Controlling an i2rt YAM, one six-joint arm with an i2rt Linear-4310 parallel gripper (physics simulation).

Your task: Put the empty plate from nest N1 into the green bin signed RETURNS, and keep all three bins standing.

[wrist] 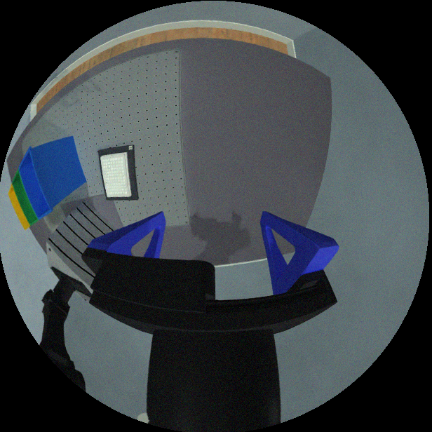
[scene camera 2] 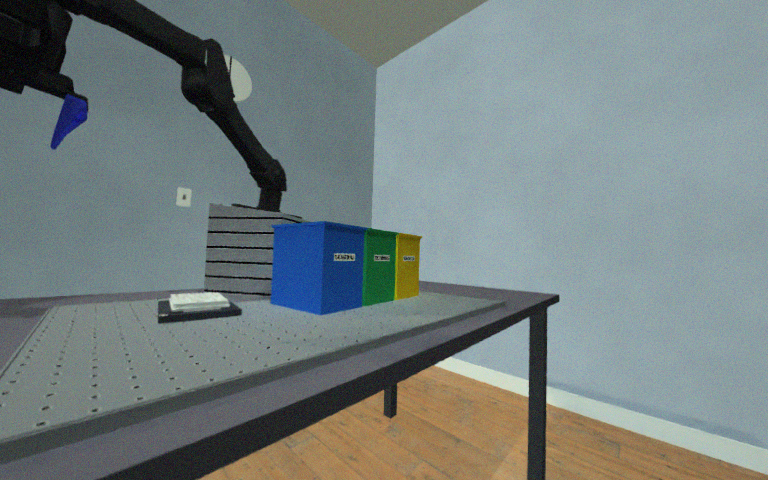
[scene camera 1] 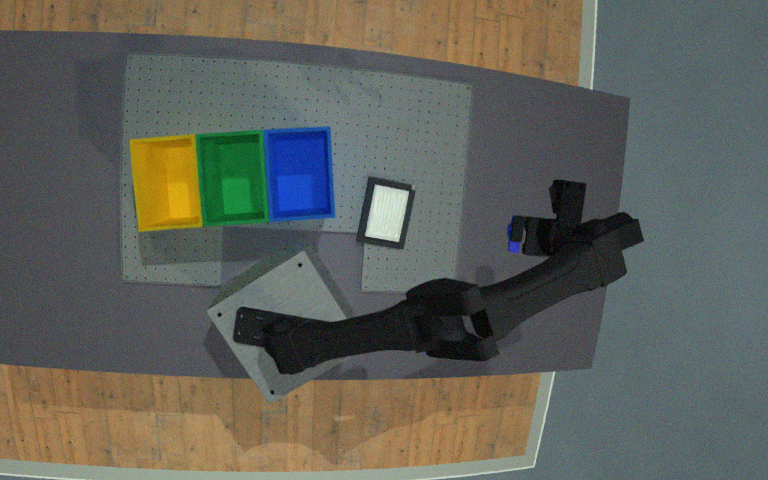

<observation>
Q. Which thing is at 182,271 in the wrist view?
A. My gripper.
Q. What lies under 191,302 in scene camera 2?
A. A white well plate.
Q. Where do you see a blue bin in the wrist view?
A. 50,171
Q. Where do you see a dark nest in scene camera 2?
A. At 163,307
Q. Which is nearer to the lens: the yellow bin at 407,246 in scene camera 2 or the blue bin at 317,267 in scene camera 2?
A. The blue bin.
</observation>
